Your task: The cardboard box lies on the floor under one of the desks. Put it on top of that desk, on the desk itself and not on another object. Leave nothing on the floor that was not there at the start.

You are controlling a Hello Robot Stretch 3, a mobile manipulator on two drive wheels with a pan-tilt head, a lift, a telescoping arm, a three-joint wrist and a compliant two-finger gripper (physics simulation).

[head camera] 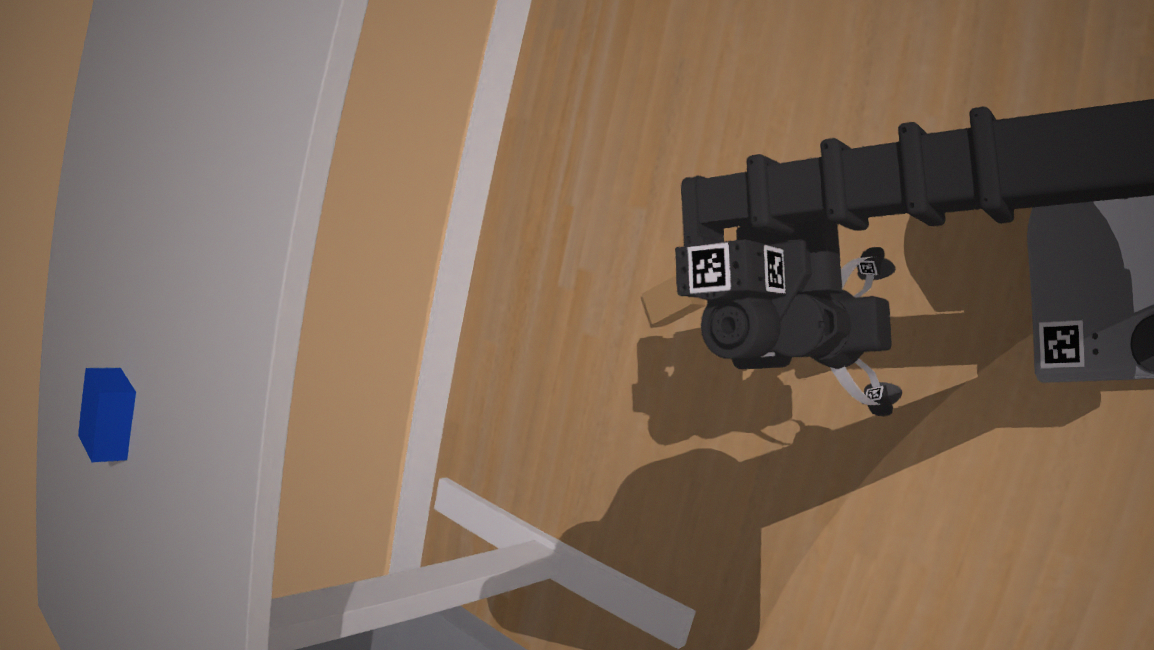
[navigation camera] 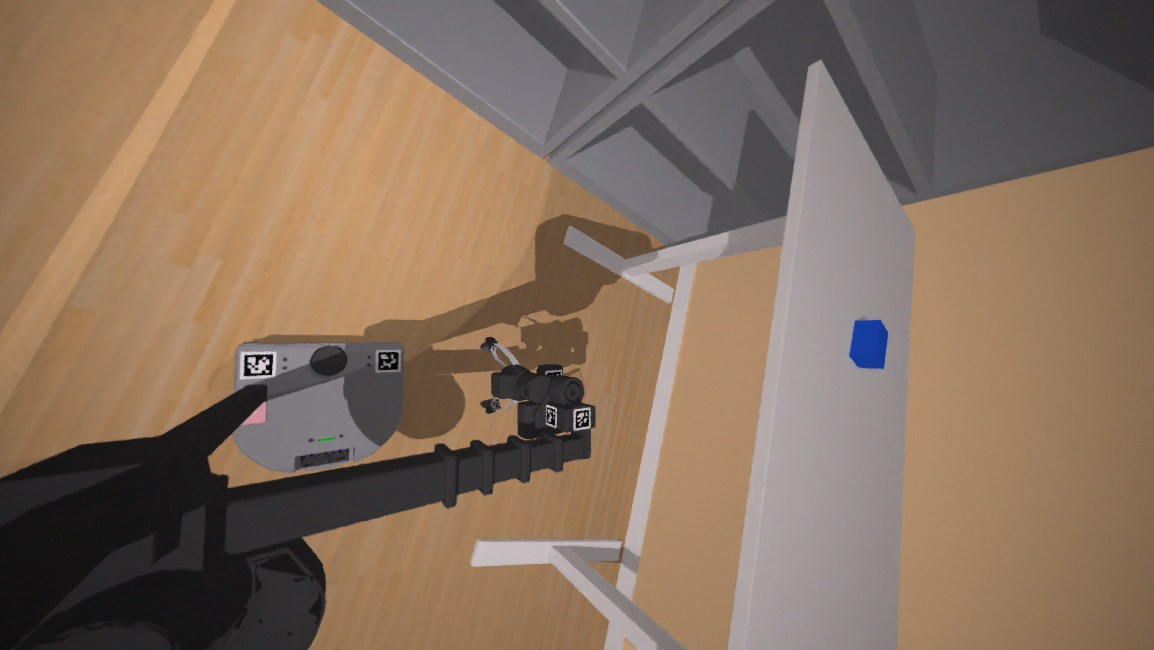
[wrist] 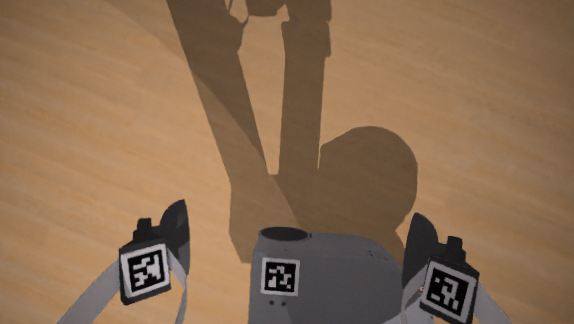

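Pixels of known places: gripper, fingertip midpoint: [navigation camera: 487, 374]; robot's base at its link origin: [navigation camera: 329, 359].
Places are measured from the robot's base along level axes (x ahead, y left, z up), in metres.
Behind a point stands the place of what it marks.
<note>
The cardboard box [head camera: 670, 301] @[z 0.050, x -0.107, y -0.813 m] lies on the floor in the head view, partly hidden behind my wrist. It is on my side of the low white bar of the white desk [head camera: 185, 242] @[z 0.950, x -0.126, y -0.793 m] [navigation camera: 823, 452] @[z 0.950, x -0.160, y -0.786 m]. The box is not in the wrist view, and I cannot make it out clearly in the navigation view. My gripper [head camera: 880, 331] @[z 0.462, x -0.022, y -0.293 m] [navigation camera: 490, 375] @[z 0.462, x -0.022, y -0.293 m] [wrist: 296, 232] @[z 0.462, x -0.022, y -0.293 m] is open and empty, its fingers wide apart. It is above the floor between the box and my base, and its fingers point back towards the base, away from the box.
A blue block [head camera: 109, 415] @[z 0.980, x 0.049, y -0.951 m] [navigation camera: 868, 344] @[z 0.981, x 0.049, y -0.951 m] stands on the desk top. White desk legs [head camera: 613, 593] @[z 0.026, x 0.450, y -0.972 m] [navigation camera: 516, 552] @[z 0.026, x -0.726, y -0.584 m] reach out over the floor at both sides of my wrist. A grey shelf unit [navigation camera: 557, 151] @[z 0.072, x 0.811, y -0.724 m] stands beyond the desk's end. My base [head camera: 1078, 290] @[z 0.160, x -0.070, y -0.103 m] [navigation camera: 323, 411] @[z 0.160, x -0.121, y 0.008 m] [wrist: 340, 280] lies behind the fingers.
</note>
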